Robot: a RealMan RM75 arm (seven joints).
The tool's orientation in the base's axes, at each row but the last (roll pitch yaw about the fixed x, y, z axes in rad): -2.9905, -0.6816, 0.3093; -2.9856, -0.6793, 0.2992; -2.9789, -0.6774, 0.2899; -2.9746, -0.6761, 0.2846; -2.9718, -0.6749, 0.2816
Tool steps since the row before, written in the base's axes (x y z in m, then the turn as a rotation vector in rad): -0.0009, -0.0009, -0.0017, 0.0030, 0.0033, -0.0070; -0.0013, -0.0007, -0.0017, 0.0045, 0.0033, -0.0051; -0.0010, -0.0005, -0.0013, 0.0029, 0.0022, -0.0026; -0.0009, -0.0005, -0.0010, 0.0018, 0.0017, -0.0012; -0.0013, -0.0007, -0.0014, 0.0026, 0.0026, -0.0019
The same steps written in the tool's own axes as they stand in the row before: -0.0019, 0.0007, 0.0005, -0.0014, -0.0010, 0.0081; -0.0022, 0.0003, 0.0004, 0.0009, -0.0007, 0.0075; -0.0017, 0.0002, 0.0003, 0.0010, -0.0006, 0.0043; -0.0014, 0.0002, 0.0001, 0.0010, -0.0007, 0.0025; -0.0020, 0.0003, 0.0001, 0.0013, -0.0012, 0.0037
